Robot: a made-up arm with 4 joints.
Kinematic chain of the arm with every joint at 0, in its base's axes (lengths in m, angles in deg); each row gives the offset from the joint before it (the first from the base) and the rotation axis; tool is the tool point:
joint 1: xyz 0 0 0.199 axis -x
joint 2: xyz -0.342 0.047 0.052 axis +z
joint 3: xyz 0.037 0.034 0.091 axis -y
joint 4: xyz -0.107 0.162 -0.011 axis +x
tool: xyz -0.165 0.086 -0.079
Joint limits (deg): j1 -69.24..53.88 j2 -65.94..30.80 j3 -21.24..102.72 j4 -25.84..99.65
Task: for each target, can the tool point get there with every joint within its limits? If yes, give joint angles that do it. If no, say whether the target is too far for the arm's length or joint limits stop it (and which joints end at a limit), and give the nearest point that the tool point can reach.
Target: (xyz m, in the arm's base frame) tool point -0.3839 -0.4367 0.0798
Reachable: no: joint limits stop it (at a limit: joint 1, joint 2, joint 4) | nearest point -0.0804 -0.0900 0.0748 | short by 0.461 m
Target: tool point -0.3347 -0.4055 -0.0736
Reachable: no: joint limits stop it (at a limit: joint 1, joint 2, joint 4) | nearest point -0.1037 -0.0657 0.0280 | short by 0.423 m
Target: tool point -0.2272 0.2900 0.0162
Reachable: yes | joints 12.60 -35.24 80.00 77.60
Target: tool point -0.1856 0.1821 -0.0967
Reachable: yes | joints 42.46 -45.44 58.92 42.99
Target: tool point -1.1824 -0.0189 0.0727
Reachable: no: too far | nearest point -0.6905 0.1488 0.0922 | short by 0.520 m
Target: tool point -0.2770 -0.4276 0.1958
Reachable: no: joint limits stop it (at a limit: joint 1, joint 2, joint 4) | nearest point -0.0519 -0.1062 0.1420 | short by 0.396 m
